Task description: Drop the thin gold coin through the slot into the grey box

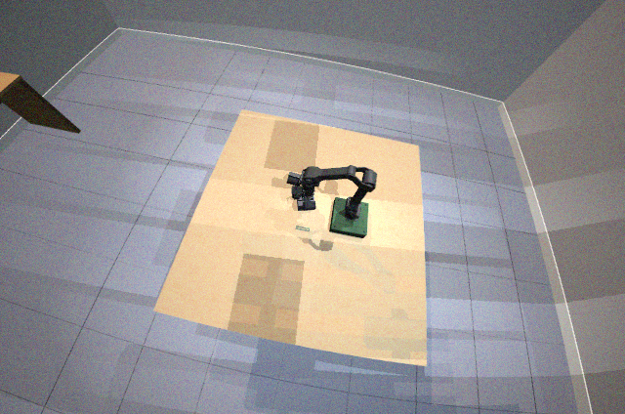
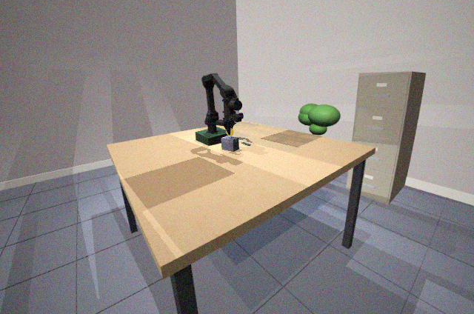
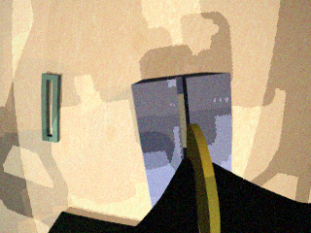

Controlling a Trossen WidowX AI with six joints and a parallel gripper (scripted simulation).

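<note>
The gold coin is 2 cm above my gripper tip.
</note>
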